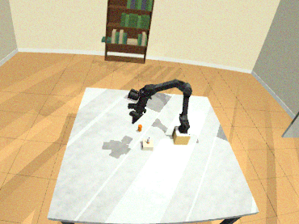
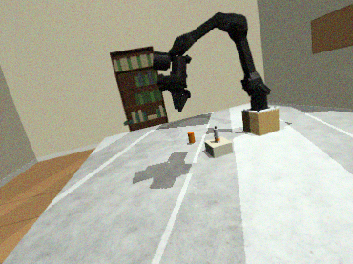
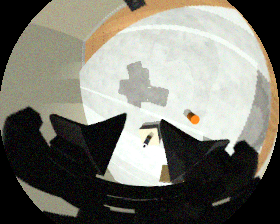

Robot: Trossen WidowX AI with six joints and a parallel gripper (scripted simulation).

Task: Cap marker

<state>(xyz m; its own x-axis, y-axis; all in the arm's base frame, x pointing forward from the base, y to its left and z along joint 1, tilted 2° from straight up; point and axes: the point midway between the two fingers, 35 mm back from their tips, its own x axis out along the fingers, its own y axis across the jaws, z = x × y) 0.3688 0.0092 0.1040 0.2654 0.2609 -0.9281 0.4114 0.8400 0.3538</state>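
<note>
Now: the orange cap 60 mm behind my gripper tip, 110 mm to the right of it and 160 mm below it. From my gripper tip the other things lie so: holder block: 110 mm behind, 60 mm to the left, 160 mm below.
</note>
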